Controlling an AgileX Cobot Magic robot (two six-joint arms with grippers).
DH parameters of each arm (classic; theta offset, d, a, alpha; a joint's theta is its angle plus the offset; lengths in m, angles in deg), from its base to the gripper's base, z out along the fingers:
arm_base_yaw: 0 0.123 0 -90
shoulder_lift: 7.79 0 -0.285 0
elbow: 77.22 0 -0.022 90
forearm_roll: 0 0.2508 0 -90
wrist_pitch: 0 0 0.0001 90
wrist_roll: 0 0.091 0 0
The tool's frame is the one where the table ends.
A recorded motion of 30 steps. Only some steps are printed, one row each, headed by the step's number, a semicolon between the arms.
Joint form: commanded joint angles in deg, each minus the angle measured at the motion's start. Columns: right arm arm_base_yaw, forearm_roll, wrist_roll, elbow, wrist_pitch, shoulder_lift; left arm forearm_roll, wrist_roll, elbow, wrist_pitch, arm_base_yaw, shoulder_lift.
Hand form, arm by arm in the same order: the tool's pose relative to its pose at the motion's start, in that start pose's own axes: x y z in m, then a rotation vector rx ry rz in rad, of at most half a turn. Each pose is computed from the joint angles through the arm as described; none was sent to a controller.
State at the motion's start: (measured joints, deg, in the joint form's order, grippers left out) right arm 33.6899 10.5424 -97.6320 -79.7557 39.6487 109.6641; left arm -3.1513 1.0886 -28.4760 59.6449 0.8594 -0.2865
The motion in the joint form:
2: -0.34 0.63 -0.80 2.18 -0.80 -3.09; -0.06 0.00 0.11 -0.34 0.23 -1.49
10: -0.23 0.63 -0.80 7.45 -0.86 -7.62; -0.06 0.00 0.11 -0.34 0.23 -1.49
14: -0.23 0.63 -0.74 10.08 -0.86 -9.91; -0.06 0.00 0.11 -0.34 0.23 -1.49
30: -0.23 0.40 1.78 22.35 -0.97 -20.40; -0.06 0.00 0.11 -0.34 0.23 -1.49
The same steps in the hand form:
2: 0.0002 0.0038 -0.0151 0.0312 -0.0024 -0.0021; 0.0017 -0.0002 -0.0031 -0.0026 -0.0301 -0.0011
10: -0.0022 0.0223 -0.0293 0.0192 -0.0030 -0.0022; 0.0017 -0.0002 -0.0031 -0.0026 -0.0301 -0.0011
14: -0.0029 0.0320 -0.0362 0.0133 -0.0030 -0.0005; 0.0017 -0.0002 -0.0031 -0.0026 -0.0301 -0.0011
30: -0.0056 0.0814 -0.0629 -0.0160 0.0003 0.0441; 0.0017 -0.0002 -0.0031 -0.0026 -0.0301 -0.0011

